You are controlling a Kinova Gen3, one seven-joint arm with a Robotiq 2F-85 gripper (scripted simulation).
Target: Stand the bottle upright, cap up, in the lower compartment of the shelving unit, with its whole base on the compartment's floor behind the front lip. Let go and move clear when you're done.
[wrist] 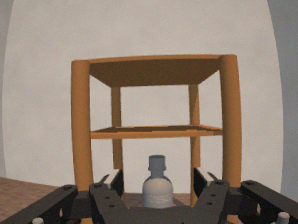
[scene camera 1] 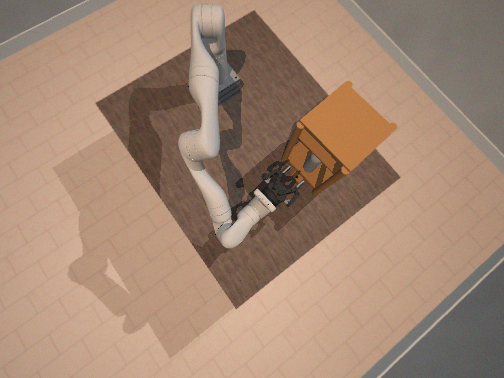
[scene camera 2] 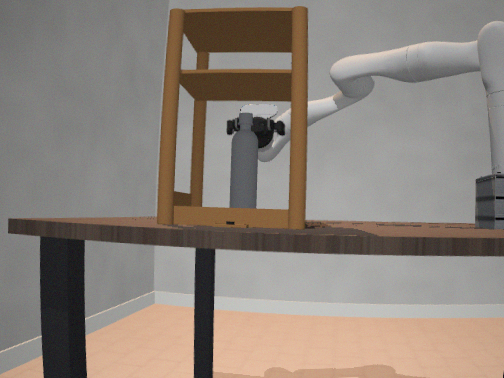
Labels:
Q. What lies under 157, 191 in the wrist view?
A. A grey bottle.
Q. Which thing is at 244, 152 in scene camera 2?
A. A grey bottle.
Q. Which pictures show my gripper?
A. The wrist view, scene camera 1 and scene camera 2: all of them.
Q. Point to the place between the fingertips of my gripper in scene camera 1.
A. At 296, 173

